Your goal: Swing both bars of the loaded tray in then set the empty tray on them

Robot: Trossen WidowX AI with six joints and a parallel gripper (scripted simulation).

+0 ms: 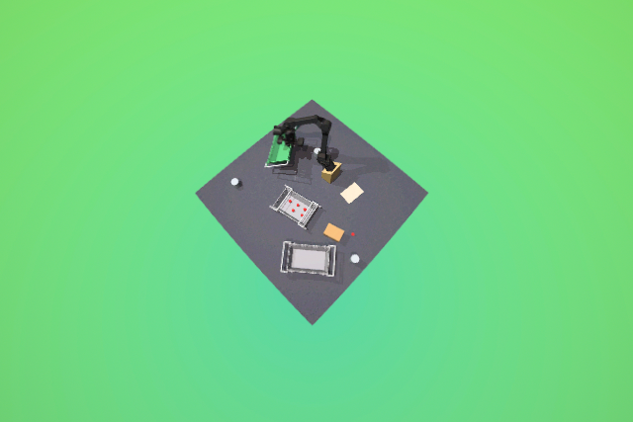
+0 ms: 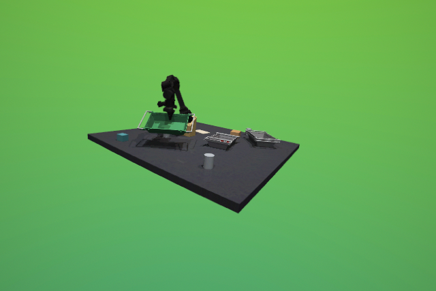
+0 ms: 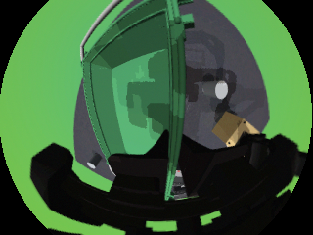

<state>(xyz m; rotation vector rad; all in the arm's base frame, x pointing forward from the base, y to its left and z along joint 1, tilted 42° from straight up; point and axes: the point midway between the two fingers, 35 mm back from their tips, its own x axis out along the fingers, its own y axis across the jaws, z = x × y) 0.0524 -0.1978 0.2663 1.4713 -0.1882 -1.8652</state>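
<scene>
Right now the green tray is 70 mm to the right of my gripper tip, 40 mm ahead of it and 10 mm below it. Round my gripper tip: cream tile: 540 mm to the left, 170 mm below, 30 mm behind; then teal cube: 270 mm behind, 180 mm to the right, 150 mm below.
</scene>
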